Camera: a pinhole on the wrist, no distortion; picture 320 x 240 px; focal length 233.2 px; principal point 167.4 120.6 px. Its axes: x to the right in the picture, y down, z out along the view. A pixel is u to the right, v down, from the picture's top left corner.
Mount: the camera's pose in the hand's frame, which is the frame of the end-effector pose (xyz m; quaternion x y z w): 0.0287 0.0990 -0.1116 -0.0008 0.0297 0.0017 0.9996
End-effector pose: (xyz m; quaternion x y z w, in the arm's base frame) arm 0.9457 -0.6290 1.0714 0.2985 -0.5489 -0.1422 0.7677
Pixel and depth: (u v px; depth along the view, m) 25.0 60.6 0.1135
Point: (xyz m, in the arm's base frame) 0.9206 -0.5579 1.0900
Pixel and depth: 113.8 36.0 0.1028
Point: 0.9500 -0.5846 1.1163
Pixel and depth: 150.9 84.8 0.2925
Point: 0.7803 -0.6553 1.1641
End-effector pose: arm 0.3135 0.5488 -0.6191 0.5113 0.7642 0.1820 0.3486
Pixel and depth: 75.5 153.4 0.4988
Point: 0.7427 0.4618 -0.7386
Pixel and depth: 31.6 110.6 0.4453
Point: 0.6638 0.3693 -0.7385
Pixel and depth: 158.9 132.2 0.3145
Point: 0.5264 0.6128 -0.6987
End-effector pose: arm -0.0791 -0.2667 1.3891 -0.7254 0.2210 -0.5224 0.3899
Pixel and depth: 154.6 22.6 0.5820
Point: 0.3586 -0.0457 1.4524
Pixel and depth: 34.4 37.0 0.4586
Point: 0.1790 0.0426 1.2671
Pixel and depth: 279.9 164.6 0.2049
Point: 0.0635 -0.4218 1.3475
